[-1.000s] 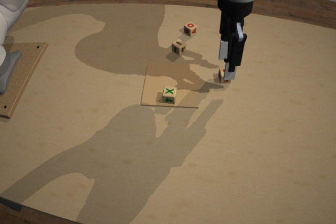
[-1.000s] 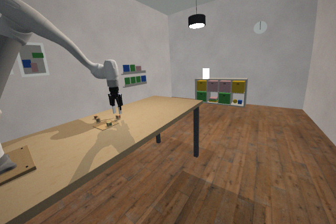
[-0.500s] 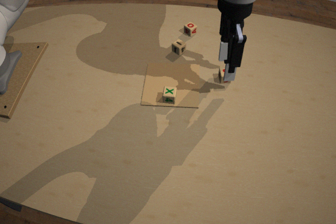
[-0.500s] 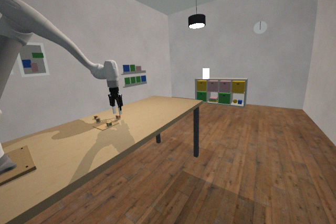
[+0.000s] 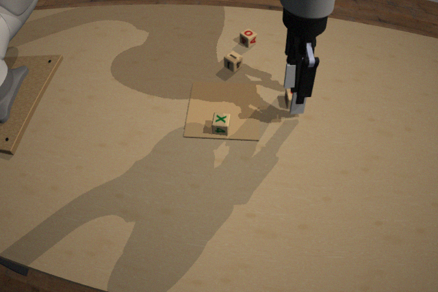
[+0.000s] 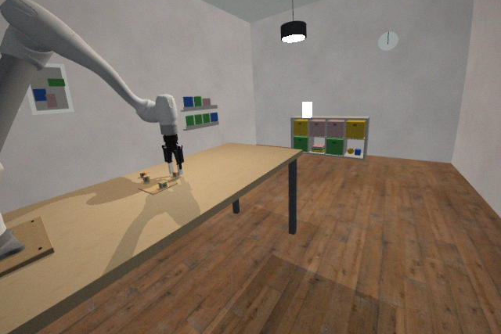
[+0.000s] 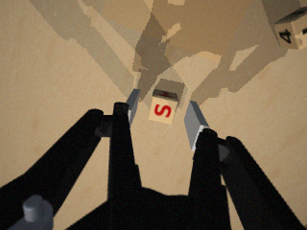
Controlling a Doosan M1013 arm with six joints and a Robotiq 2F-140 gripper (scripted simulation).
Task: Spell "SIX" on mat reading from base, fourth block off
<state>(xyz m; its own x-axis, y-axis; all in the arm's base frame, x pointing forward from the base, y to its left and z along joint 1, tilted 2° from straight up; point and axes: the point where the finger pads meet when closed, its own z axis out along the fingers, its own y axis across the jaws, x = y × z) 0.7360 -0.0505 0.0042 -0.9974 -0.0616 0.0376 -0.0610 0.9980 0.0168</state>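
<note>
Right now my hand is 3 cm above the S block. Round my hand: tan mat: 14 cm behind, 4 cm below, 1 cm to the right; then I block: 12 cm behind, 11 cm to the left, 3 cm below; then letter block: 14 cm behind, 6 cm to the right, 2 cm below.
</note>
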